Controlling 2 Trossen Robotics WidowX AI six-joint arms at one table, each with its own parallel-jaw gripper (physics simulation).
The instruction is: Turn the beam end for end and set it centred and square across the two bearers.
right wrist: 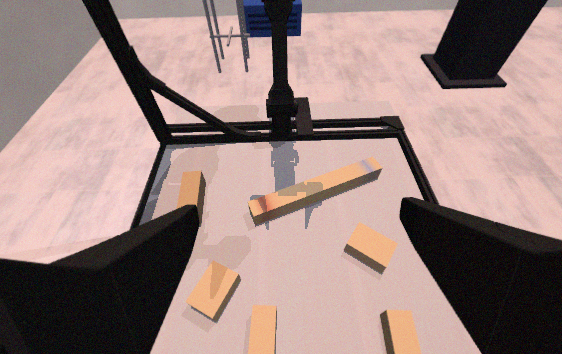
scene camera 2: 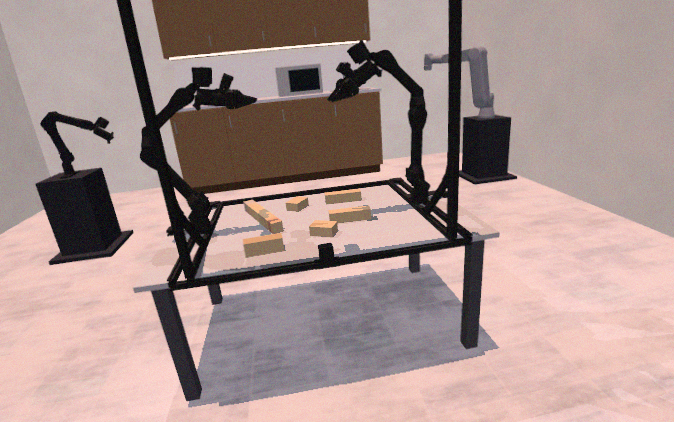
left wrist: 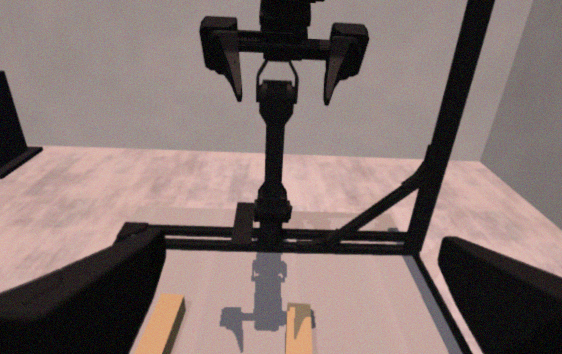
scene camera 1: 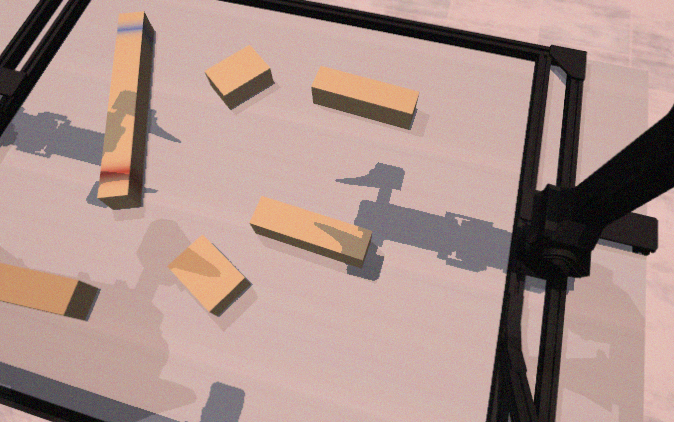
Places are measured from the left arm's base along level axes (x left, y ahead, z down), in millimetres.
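Pixels of known places: left gripper, fingertip midpoint: (scene camera 2: 256,100) (left wrist: 305,246); right gripper, fingertip midpoint: (right wrist: 299,210) (scene camera 2: 329,100) (left wrist: 283,101); left arm's base, origin of the base link: (right wrist: 281,128) (scene camera 2: 201,231); right arm's base, origin of the base link: (scene camera 2: 420,201) (left wrist: 270,237) (scene camera 1: 541,256).
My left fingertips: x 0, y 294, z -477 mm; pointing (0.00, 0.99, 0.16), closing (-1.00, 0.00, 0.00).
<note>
Ahead of a thing's pixels: the offset from my left fingertips to its top centre.
The long wooden beam @(dx +85, dy -56, dz +453 mm) (scene camera 1: 120,65) (scene camera 2: 257,212) (right wrist: 340,185) lies flat on the table, with a blue band near its far end and a red band near its near end in scene camera 1. Two parallel mid-length blocks, apparently the bearers, lie apart from it: the far one @(dx +194, dy +318, dz +453 mm) (scene camera 1: 365,92) (scene camera 2: 343,198) (left wrist: 161,320) (right wrist: 402,332) and the near one @(dx -51, dy +302, dz +453 mm) (scene camera 1: 300,227) (scene camera 2: 349,215) (left wrist: 296,345) (right wrist: 263,330). My left gripper (scene camera 2: 256,100) (left wrist: 305,246) and my right gripper (scene camera 2: 330,99) (left wrist: 283,101) (right wrist: 299,210) are open and empty, high above the table.
Two short blocks lie turned at angles, one @(dx +184, dy +103, dz +459 mm) (scene camera 1: 240,70) (scene camera 2: 297,204) (right wrist: 371,245) at the back, one @(dx -148, dy +183, dz +459 mm) (scene camera 1: 207,275) (scene camera 2: 323,229) (right wrist: 212,295) nearer. Another block @(dx -234, dy -38, dz +447 mm) (scene camera 1: 40,287) (scene camera 2: 263,245) (right wrist: 190,187) lies near the beam's red-banded end. A black frame (scene camera 1: 375,22) (scene camera 2: 300,266) edges the table.
</note>
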